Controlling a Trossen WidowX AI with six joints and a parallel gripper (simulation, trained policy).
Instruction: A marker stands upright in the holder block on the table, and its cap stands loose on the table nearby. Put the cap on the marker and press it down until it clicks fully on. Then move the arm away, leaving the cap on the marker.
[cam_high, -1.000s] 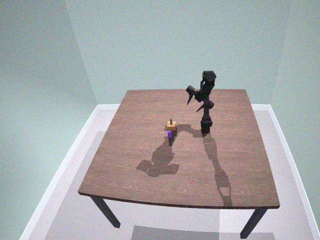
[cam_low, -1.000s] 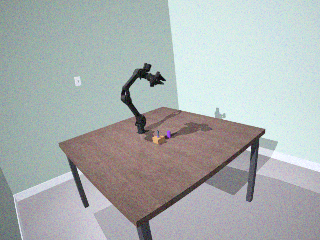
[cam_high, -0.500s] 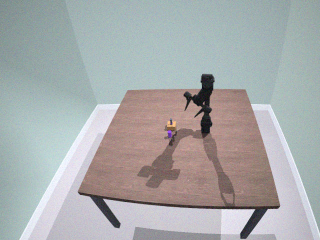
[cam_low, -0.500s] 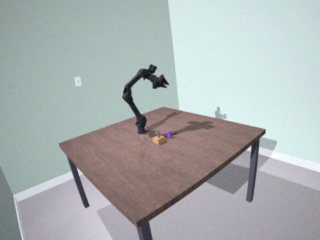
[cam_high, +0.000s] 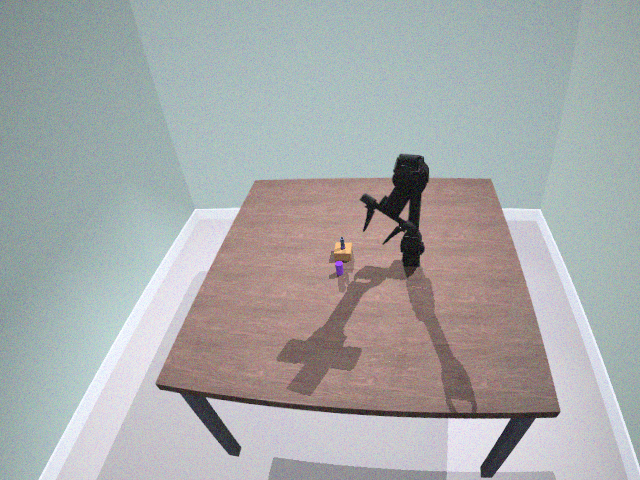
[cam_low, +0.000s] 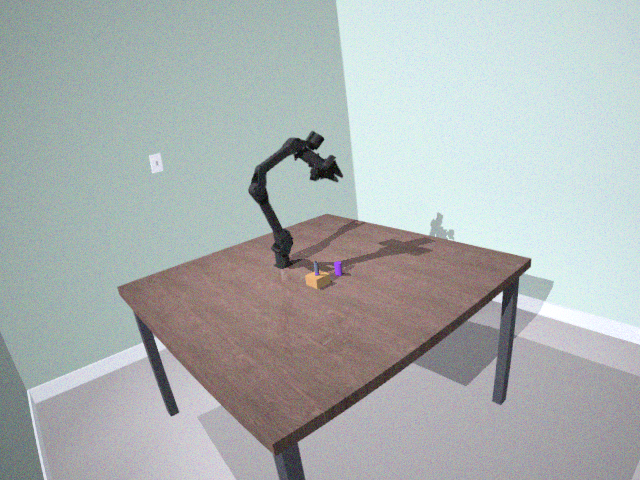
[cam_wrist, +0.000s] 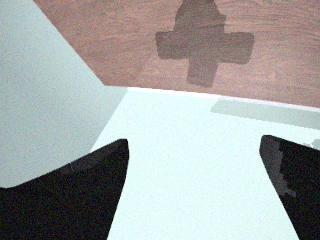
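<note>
My gripper tip is now 310 mm above the purple cap, 190 mm to the left of it and 150 mm short of it. The rest, counted from my gripper tip: orange holder block: 320 mm below, 300 mm to the right, 150 mm ahead; dark blue marker: 300 mm to the right, 270 mm below, 150 mm ahead.
</note>
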